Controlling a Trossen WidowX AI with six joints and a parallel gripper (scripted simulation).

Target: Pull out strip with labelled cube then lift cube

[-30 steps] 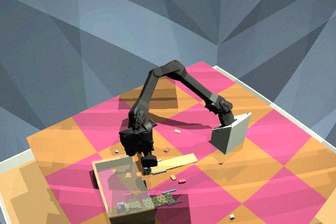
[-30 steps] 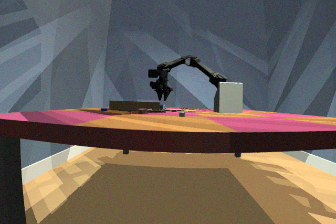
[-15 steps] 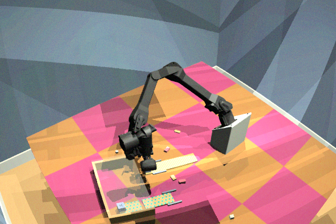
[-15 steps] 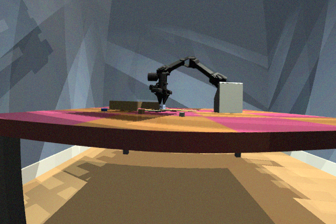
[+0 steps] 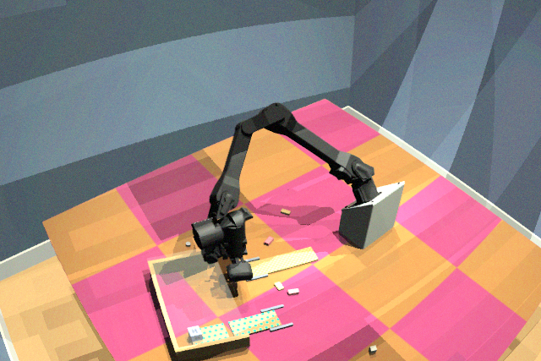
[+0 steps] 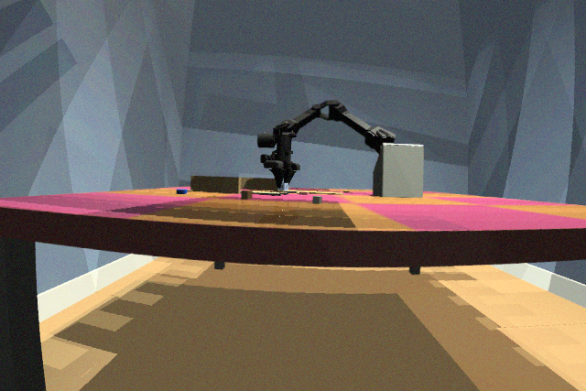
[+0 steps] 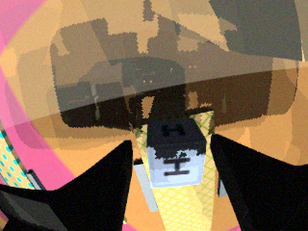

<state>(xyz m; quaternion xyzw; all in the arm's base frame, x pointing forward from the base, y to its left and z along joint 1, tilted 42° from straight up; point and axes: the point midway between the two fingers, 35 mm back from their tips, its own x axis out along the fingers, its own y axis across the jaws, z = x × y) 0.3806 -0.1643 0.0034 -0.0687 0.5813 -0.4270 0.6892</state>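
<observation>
The cross-hatched strip lies 100 mm behind my gripper tip, 40 mm to the left of it and 10 mm below it.
</observation>
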